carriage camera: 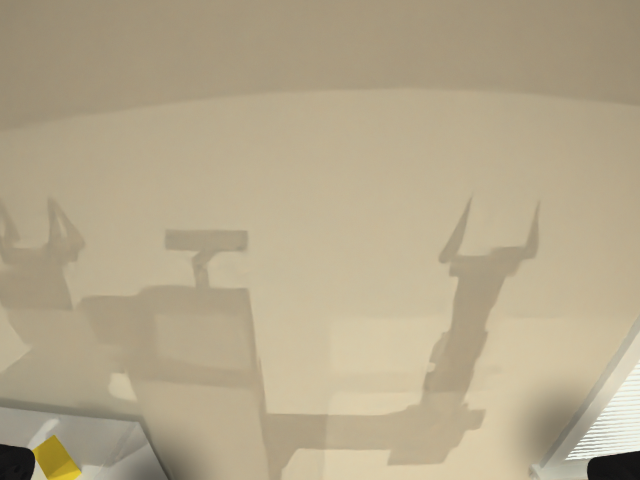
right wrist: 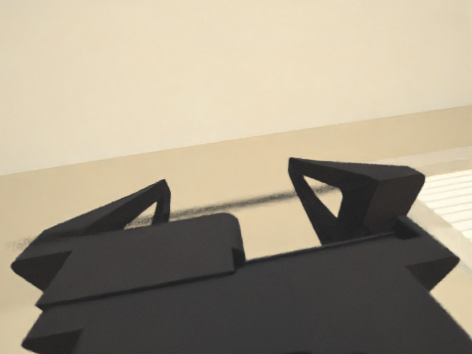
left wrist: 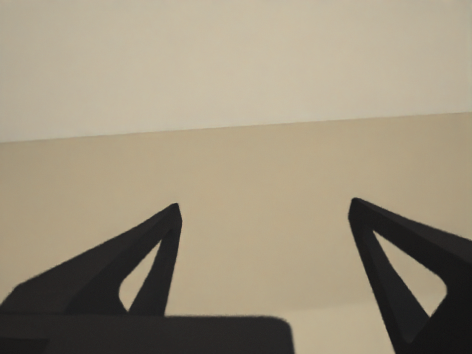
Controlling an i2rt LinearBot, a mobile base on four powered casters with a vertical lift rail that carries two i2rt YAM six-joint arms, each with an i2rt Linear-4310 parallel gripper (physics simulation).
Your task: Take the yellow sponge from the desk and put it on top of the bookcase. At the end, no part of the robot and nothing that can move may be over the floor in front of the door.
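Places are measured from the left arm's base along level axes (x ahead, y left, z up), in metres.
Pixels of known places: left gripper, fingertip midpoint: (left wrist: pixel 263 209); right gripper, fingertip midpoint: (right wrist: pixel 228 175).
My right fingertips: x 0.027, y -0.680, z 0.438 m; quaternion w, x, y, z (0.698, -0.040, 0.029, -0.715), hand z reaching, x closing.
Behind a point stands the place of what it marks.
The yellow sponge (carriage camera: pixel 55 458) {x 0.187, y 0.248, z -0.230 m} shows at the bottom left of the carriage camera view, on the white desk (carriage camera: pixel 121 432) {x 0.288, y 0.180, z -0.292 m}. A black part of the robot at the left edge is close beside it in the picture. My left gripper (left wrist: pixel 263 209) {x 0.041, y -0.004, z 0.430 m} is open and empty, its fingers wide apart and pointing at the beige wall and pale ceiling. My right gripper (right wrist: pixel 228 175) {x 0.027, y -0.680, z 0.438 m} is open and empty, also in front of the wall and ceiling. The bookcase, the door and the floor in front of it do not show in these views.
A beige wall (carriage camera: pixel 320 206) {x 0.332, y -0.346, z 0.322 m} fills most of the carriage camera view, with shadows of the robot on it. A window with white blinds (carriage camera: pixel 610 413) {x 0.311, y -1.203, z -0.257 m} (right wrist: pixel 455 200) {x 0.310, y -1.236, z 0.569 m} is at the right. A black robot part (carriage camera: pixel 615 465) {x 0.035, y -0.649, z 0.136 m} shows at the bottom right of the carriage camera view.
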